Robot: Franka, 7 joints.
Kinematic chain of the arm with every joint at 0, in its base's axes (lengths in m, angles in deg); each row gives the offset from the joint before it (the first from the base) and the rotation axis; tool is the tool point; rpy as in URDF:
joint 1: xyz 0 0 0.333 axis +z
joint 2: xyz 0 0 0 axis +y
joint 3: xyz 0 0 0.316 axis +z
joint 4: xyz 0.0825 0 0 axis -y
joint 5: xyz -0.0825 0 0.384 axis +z
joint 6: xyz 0 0 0 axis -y
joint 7: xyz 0.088 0 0 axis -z
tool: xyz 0 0 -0.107 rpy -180 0 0
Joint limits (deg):
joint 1: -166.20..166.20
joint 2: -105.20..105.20
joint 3: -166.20..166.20
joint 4: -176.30..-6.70
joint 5: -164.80..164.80
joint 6: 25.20..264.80
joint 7: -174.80..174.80
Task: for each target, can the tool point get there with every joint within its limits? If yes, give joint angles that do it. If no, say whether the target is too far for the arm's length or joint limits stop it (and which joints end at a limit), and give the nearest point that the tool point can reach.
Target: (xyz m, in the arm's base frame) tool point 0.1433 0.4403 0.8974
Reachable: yes | joints -48.04 -66.05 45.13 -79.93 -18.87 119.58 -90.39
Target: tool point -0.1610 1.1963 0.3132
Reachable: no: too far | nearest point -0.1144 0.8501 0.3189 | short by 0.349 m
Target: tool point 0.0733 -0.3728 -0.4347
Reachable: no: joint limits stop it (at a limit: joint 2) | nearest point 0.0708 -0.3602 -0.3541 | short by 0.082 m
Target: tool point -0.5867 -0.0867 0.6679
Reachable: yes | joints -112.60 88.83 -118.37 -105.39 42.40 171.22 -135.66
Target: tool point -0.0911 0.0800 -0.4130
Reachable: no: joint limits stop it (at a limit: joint 2) | nearest point -0.1060 0.0931 -0.3414 | short by 0.074 m
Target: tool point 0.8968 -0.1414 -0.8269
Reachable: no: too far | nearest point 0.5584 -0.0880 -0.2798 | short by 0.646 m
